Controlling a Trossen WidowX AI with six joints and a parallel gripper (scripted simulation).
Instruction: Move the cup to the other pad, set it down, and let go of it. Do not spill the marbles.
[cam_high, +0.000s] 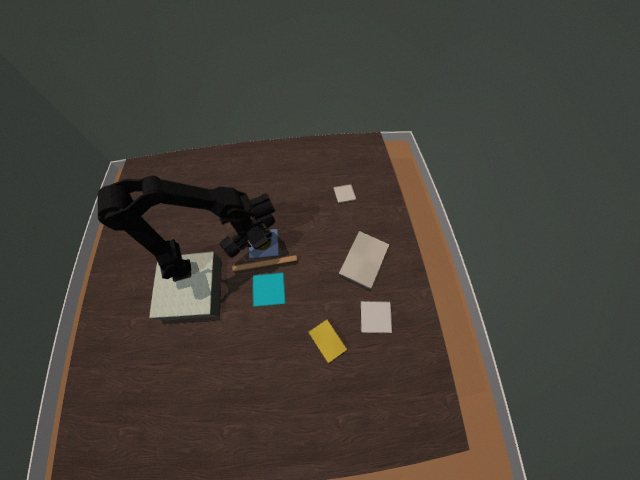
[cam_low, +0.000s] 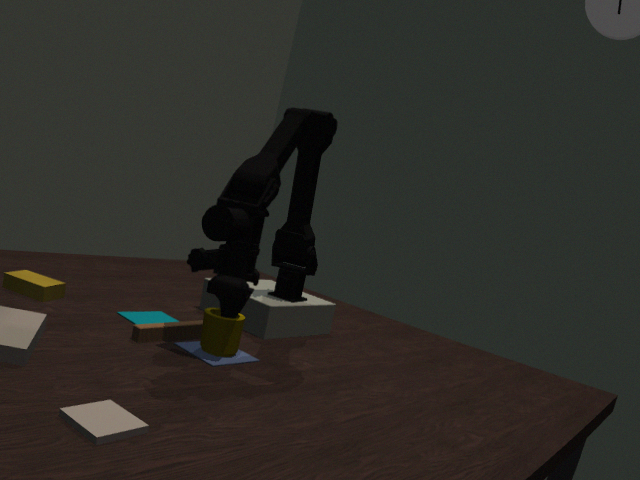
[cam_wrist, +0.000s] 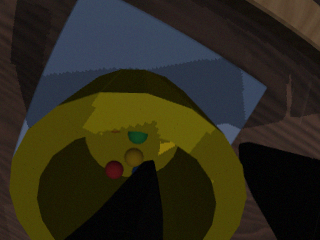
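The yellow cup lies 2 cm ahead of my gripper tip, 1 cm to the left of it and 1 cm below it. From my gripper tip the other things lie so: blue-grey pad: 5 cm below, 3 cm ahead, 1 cm to the left; then cyan pad: 17 cm to the right, 5 cm below, 1 cm ahead; then low wooden bar: 8 cm to the right, 4 cm below, 2 cm ahead.
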